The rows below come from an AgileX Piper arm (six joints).
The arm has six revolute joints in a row. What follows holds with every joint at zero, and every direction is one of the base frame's.
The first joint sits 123 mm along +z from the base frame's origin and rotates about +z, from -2.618 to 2.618 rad.
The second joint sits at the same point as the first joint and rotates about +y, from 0 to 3.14 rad.
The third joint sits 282.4 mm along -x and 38.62 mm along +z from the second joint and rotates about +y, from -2.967 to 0 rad.
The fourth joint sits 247.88 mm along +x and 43.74 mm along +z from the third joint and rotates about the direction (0.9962, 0, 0.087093), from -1.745 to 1.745 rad.
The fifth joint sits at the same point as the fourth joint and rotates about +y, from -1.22 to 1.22 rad.
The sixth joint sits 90.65 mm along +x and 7.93 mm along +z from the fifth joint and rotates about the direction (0.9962, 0, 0.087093), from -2.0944 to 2.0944 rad.
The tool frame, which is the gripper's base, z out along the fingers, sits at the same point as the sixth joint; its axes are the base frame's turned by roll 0, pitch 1.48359 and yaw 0 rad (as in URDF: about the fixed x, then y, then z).
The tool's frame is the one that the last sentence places.
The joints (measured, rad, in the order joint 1, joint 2, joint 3, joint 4, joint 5, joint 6), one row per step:
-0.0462, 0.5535, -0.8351, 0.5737, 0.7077, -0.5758
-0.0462, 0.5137, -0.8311, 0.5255, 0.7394, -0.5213
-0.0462, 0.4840, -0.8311, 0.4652, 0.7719, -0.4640
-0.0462, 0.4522, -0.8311, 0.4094, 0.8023, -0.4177
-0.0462, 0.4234, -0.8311, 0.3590, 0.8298, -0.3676
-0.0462, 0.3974, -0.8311, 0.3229, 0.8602, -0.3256
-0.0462, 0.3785, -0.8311, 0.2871, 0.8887, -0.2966
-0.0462, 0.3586, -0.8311, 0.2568, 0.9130, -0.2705
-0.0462, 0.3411, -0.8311, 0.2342, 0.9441, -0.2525
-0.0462, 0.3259, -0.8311, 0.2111, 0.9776, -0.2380
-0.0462, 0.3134, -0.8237, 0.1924, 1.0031, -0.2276
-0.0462, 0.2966, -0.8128, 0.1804, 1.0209, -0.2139
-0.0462, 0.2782, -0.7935, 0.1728, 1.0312, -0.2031
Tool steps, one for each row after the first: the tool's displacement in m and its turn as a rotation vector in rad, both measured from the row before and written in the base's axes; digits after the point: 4 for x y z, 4 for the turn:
-0.0109, -0.0008, -0.0018, -0.0010, 0.0101, -0.0159
-0.0084, -0.0019, -0.0020, -0.0084, 0.0180, -0.0250
-0.0089, -0.0020, -0.0018, -0.0130, 0.0102, -0.0252
-0.0080, -0.0021, -0.0017, -0.0029, 0.0105, -0.0283
-0.0075, -0.0014, -0.0020, 0.0029, 0.0130, -0.0210
-0.0055, -0.0016, -0.0022, -0.0077, 0.0153, -0.0196
-0.0057, -0.0015, -0.0018, -0.0047, 0.0092, -0.0186
-0.0053, -0.0009, -0.0024, -0.0057, 0.0165, -0.0118
-0.0048, -0.0011, -0.0027, -0.0091, 0.0205, -0.0117
-0.0030, -0.0010, -0.0041, -0.0078, 0.0220, -0.0101
-0.0034, -0.0006, -0.0043, 0.0013, 0.0137, -0.0094
-0.0024, -0.0004, -0.0060, 0.0031, 0.0125, -0.0071

